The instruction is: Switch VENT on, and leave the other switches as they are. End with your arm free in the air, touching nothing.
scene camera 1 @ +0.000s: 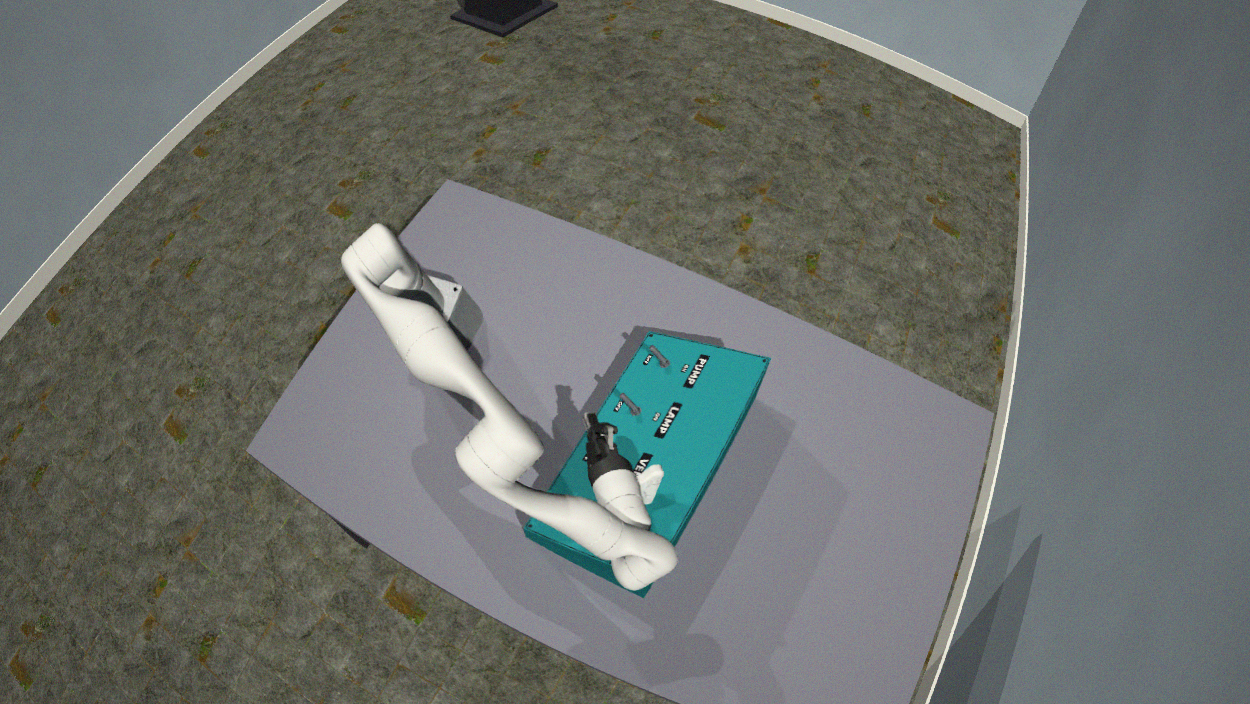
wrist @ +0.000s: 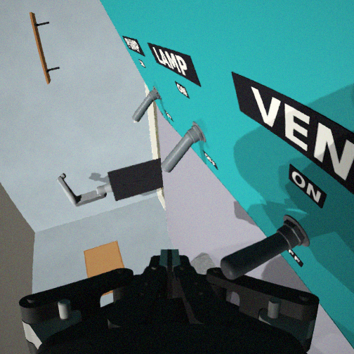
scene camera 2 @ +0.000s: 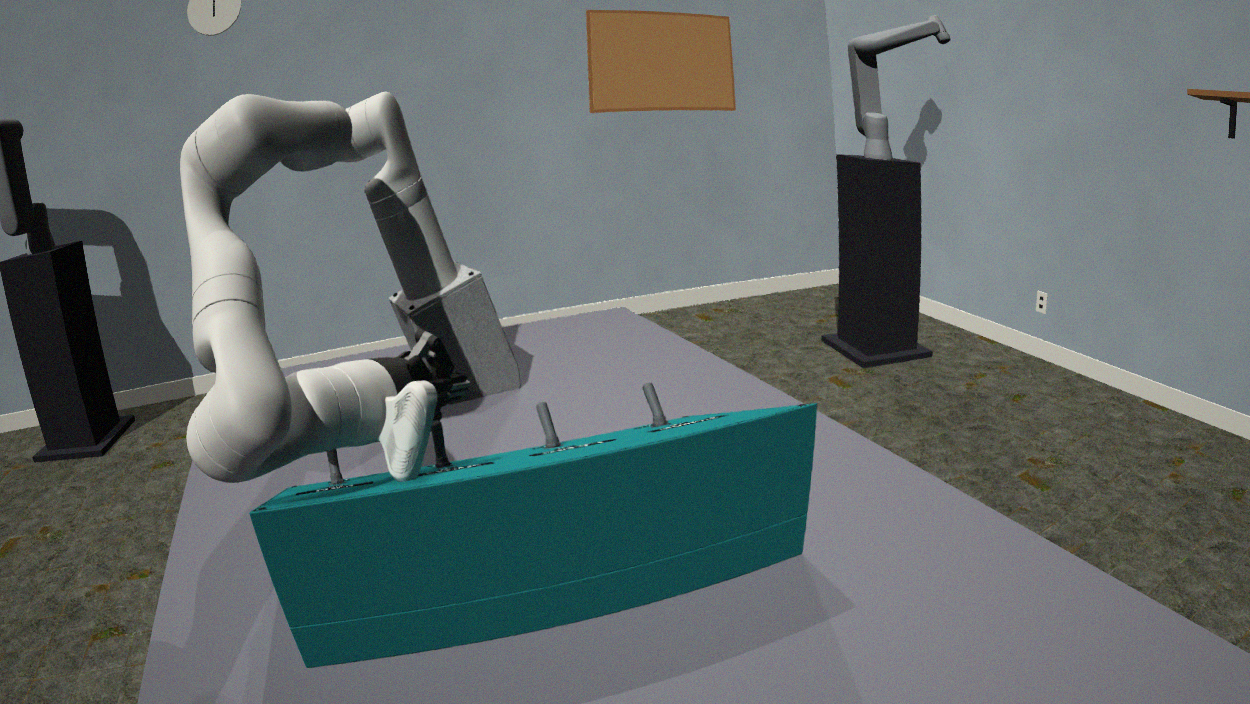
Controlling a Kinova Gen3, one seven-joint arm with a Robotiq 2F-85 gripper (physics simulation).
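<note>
The teal switch box stands on the table. The VENT lever leans toward its OFF label, away from the ON label; scene camera 1 does not show it behind the gripper. The LAMP lever and PUMP lever also lean toward OFF. The FAN lever is partly hidden by the arm. My gripper is shut and empty, low over the box's OFF side, close beside the VENT lever; contact is unclear.
My forearm and wrist hang over the FAN end of the box. The grey table carries the box and my arm's base. A dark pedestal with another arm stands on the floor behind; another pedestal stands at the left.
</note>
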